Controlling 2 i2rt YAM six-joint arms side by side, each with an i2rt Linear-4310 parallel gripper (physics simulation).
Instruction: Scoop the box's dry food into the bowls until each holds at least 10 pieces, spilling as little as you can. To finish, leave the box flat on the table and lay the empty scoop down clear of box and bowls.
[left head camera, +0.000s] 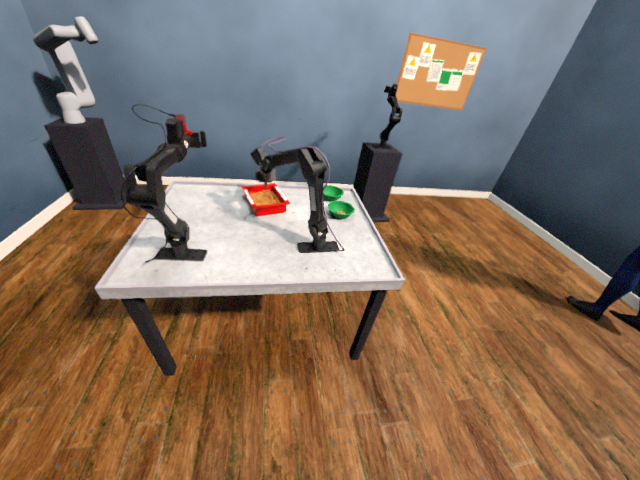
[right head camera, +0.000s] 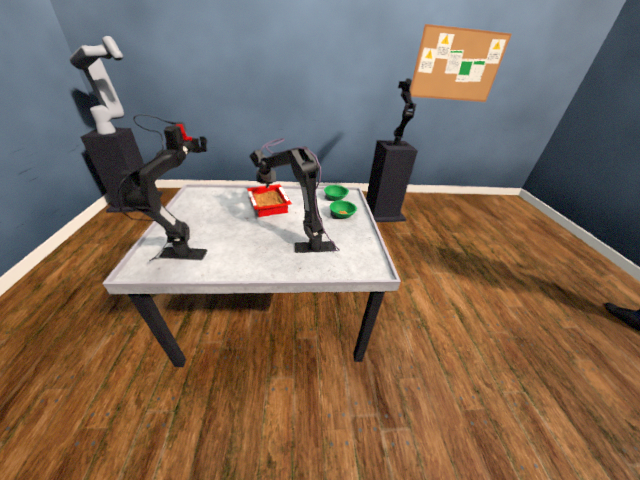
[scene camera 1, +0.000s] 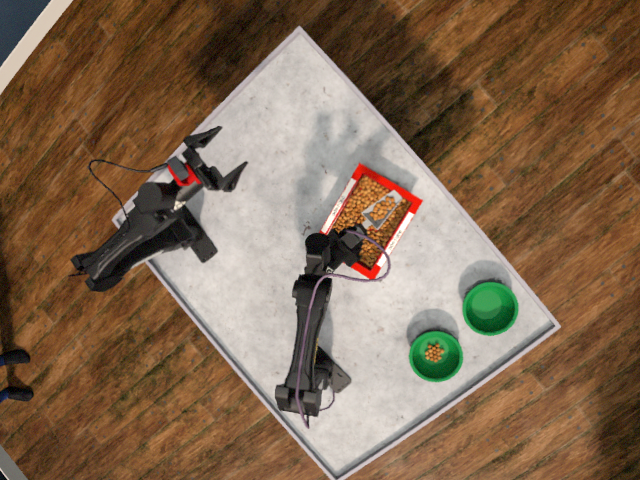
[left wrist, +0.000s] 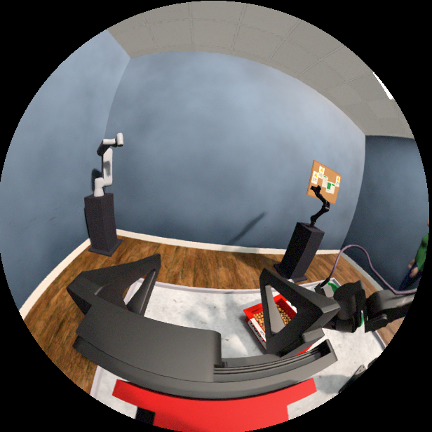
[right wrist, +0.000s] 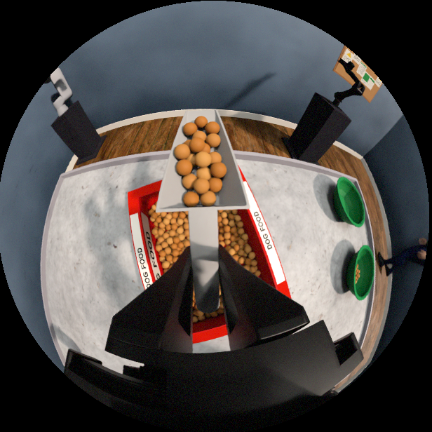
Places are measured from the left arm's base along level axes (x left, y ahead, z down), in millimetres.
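Pixels of known places: left gripper, fingertip midpoint: (left head camera: 194, 133) (right head camera: 196, 139) (scene camera 1: 234, 143); right gripper, fingertip midpoint: (left head camera: 265, 180) (right head camera: 267, 181); left arm's base at its link origin: (left head camera: 182, 255) (right head camera: 184, 254) (scene camera 1: 194, 233); right arm's base at its link origin: (left head camera: 318, 247) (right head camera: 315, 247) (scene camera 1: 324, 365).
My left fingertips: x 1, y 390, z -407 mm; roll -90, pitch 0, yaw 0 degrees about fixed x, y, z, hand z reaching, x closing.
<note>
Ahead of a thing's pixels: the offset from my left fingertips to its top centre. "pt": to the spot under its first point. Level surfaces: height alone.
The red box {dx -311, dy +98, dz +344 mm} (left head camera: 269, 209) (right head camera: 272, 210) (scene camera 1: 390, 186) (right wrist: 134, 202) lies flat on the table, full of round brown pieces. My right gripper (scene camera 1: 360, 230) (right wrist: 204, 250) is shut on the handle of the grey scoop {pt dx -321, dy +121, dz +231 mm} (scene camera 1: 373, 223) (right wrist: 204, 230) and holds it raised over the box; the scoop's pan carries a heap of pieces. One green bowl {dx -727, dy +239, dz +354 mm} (left head camera: 332, 194) (scene camera 1: 490, 310) (right wrist: 350, 202) shows no pieces. The other green bowl (right head camera: 342, 213) (scene camera 1: 435, 374) (right wrist: 367, 272) holds a small cluster of pieces. My left gripper (scene camera 1: 234, 145) (left wrist: 211, 268) is open and empty, high above the table's left side.
The table {dz +407 mm} (left head camera: 248, 253) (scene camera 1: 268, 129) has a raised rim. Both bowls stand to the right of the box. A cable {pt dx -432, dy +1, dz +343 mm} (scene camera 1: 361, 280) loops from my right wrist over the box's edge. Two dark pedestals (left head camera: 85, 160) (left head camera: 374, 175) with other arms stand behind the table.
</note>
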